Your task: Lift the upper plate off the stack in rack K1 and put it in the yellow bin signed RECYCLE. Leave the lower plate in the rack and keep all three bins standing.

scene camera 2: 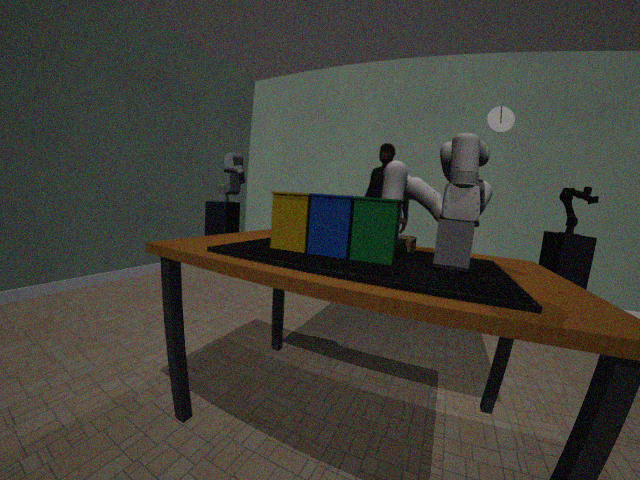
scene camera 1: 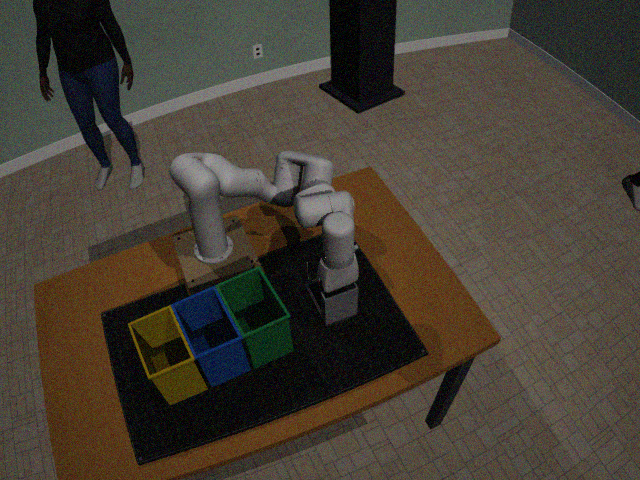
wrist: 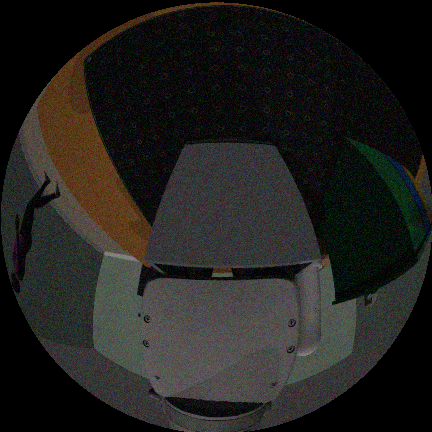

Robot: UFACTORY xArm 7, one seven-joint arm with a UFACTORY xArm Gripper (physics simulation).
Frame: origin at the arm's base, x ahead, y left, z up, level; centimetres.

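Seen in the pictures: arm's base, origin of the base link: (scene camera 1: 213, 249).
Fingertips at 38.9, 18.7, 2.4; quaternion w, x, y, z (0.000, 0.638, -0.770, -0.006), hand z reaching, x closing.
Note:
Offsets run from my fingertips to a thing's middle, as dx, dy, dz. Level surfaces: height alone.
The grey rack @(-4.0, +0.1, +0.2) (scene camera 1: 341, 307) (scene camera 2: 453, 242) (wrist: 232, 205) stands upright on the mat, to the right of the bins in both scene views. My gripper (scene camera 1: 338, 279) (scene camera 2: 460, 204) (wrist: 220, 327) points down, its body right at the rack's top. Its fingers are down behind the rack's tall wall, hidden in all views; it is shut with nothing held. Neither plate shows; the rack's inside is hidden. The yellow bin @(-9.1, -48.5, +2.3) (scene camera 1: 180, 384) (scene camera 2: 289, 222) stands upright at the far left of the bin row. No plate can be made out in it, and its sign is not readable.
The blue bin @(-7.6, -35.6, +2.3) (scene camera 1: 223, 364) (scene camera 2: 329, 225) and the green bin @(-6.0, -22.6, +2.3) (scene camera 1: 271, 343) (scene camera 2: 374, 229) (wrist: 370, 225) stand upright beside the yellow one, the green nearest the rack. All stand on the black mat @(dz -6.7) (scene camera 1: 310, 382) (wrist: 225, 75) on the wooden table @(dz -8.1) (scene camera 1: 439, 310). The arm's base (scene camera 1: 211, 258) is behind the bins.

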